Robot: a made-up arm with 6 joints. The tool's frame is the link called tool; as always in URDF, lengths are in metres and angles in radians. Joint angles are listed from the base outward. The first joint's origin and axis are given. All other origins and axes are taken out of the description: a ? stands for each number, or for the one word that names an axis. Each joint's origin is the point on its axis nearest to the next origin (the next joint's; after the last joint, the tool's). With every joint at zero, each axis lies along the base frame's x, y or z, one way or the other. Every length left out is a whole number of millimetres.
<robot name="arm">
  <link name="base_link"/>
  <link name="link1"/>
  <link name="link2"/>
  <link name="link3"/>
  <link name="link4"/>
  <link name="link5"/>
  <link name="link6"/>
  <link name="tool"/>
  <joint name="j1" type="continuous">
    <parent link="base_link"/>
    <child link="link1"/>
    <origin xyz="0.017 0 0.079"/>
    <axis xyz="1 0 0"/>
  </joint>
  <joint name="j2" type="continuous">
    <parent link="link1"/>
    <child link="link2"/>
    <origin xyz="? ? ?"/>
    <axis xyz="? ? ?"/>
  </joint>
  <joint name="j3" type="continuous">
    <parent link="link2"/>
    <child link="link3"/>
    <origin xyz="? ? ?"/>
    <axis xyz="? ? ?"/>
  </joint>
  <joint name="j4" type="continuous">
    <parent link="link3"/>
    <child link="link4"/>
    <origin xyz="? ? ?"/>
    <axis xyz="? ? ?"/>
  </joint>
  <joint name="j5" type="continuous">
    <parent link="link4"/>
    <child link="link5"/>
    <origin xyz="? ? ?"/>
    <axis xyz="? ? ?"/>
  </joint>
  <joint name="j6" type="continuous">
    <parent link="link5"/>
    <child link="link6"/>
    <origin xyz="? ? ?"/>
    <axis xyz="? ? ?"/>
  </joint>
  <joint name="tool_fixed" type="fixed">
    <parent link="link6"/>
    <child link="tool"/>
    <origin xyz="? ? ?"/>
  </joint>
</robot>
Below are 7 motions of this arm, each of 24 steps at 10 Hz.
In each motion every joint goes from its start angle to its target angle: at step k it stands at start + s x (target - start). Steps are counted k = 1, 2, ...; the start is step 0. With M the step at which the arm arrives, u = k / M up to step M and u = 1 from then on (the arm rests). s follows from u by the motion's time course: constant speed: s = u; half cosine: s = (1 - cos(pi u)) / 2; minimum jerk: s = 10 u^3 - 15 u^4 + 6 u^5.
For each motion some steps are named. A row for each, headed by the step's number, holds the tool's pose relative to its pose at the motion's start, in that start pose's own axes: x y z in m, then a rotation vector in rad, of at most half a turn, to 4 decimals.
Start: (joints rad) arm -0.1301 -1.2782 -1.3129 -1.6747 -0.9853 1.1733
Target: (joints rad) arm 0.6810 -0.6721 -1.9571 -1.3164 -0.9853 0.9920
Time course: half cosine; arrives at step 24
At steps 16, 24:
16: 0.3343 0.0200 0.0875 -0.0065 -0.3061 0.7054
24: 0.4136 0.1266 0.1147 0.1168 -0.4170 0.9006

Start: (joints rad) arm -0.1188 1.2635 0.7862 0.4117 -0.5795 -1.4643
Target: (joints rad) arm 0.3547 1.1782 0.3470 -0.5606 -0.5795 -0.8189
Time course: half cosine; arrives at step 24
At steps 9, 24:
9: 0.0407 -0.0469 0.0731 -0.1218 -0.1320 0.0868
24: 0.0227 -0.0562 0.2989 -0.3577 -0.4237 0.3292

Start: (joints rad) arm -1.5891 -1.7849 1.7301 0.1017 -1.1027 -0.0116
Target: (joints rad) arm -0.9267 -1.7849 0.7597 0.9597 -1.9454 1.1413
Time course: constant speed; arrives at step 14
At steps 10, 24:
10: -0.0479 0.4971 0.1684 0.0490 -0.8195 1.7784
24: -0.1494 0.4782 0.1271 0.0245 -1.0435 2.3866

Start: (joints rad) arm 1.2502 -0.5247 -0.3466 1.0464 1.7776 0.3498
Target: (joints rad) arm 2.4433 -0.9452 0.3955 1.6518 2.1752 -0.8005
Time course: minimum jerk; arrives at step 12
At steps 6, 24:
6: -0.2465 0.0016 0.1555 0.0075 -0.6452 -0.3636
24: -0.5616 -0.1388 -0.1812 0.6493 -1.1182 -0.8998

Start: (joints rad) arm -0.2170 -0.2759 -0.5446 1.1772 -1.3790 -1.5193
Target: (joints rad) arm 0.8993 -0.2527 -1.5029 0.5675 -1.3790 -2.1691
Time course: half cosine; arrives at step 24
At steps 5, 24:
5: 0.0184 -0.0542 0.0573 0.0014 -0.0817 -0.1061
24: -0.1930 -0.4802 0.4522 0.1231 -0.6866 -1.0353

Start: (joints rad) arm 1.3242 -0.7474 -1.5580 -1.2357 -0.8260 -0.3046
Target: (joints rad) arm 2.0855 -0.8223 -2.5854 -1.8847 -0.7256 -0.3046
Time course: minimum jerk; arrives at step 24
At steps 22, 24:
22: 0.1130 0.0331 0.6527 -0.5230 -0.5440 0.0529
24: 0.1130 0.0342 0.6551 -0.5236 -0.5468 0.0533

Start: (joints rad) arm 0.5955 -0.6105 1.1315 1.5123 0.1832 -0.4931
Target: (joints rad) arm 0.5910 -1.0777 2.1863 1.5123 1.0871 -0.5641
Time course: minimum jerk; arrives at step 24
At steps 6, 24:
6: 0.0176 0.0392 0.0557 -0.0112 -0.0244 0.0338
24: -0.0705 0.3688 0.4913 -0.0961 -0.2194 0.3648

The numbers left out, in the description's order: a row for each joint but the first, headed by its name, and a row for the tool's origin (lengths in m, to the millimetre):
j2: xyz 0 -0.068 -0.108, axis 0 1 0
j3: xyz 0.063 0 0.043, axis 1 0 0
j4: xyz 0 -0.081 -0.164, axis 0 0 1
j5: xyz 0.385 -0.478 0, axis 0 1 0
j6: xyz 0.004 0 0.044, axis 0 0 1
tool: xyz 0.305 0.045 0

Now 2 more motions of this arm.
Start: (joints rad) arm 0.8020 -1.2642 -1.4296 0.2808 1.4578 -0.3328
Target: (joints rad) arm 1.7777 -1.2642 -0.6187 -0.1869 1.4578 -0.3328
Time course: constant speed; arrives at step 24
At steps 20, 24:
20: 0.0234 0.7449 -0.7785 0.5637 0.8757 0.8740
24: -0.1388 0.8881 -0.8924 0.7007 1.0941 1.0039

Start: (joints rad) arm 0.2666 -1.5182 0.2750 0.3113 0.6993 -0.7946
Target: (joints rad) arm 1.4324 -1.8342 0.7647 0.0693 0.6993 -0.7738
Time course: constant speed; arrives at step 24
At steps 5, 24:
5: -0.0380 -0.1758 -0.0860 0.2679 0.0376 -0.1540
24: -0.3889 -0.5308 -0.5004 1.2050 -0.0459 -0.7283

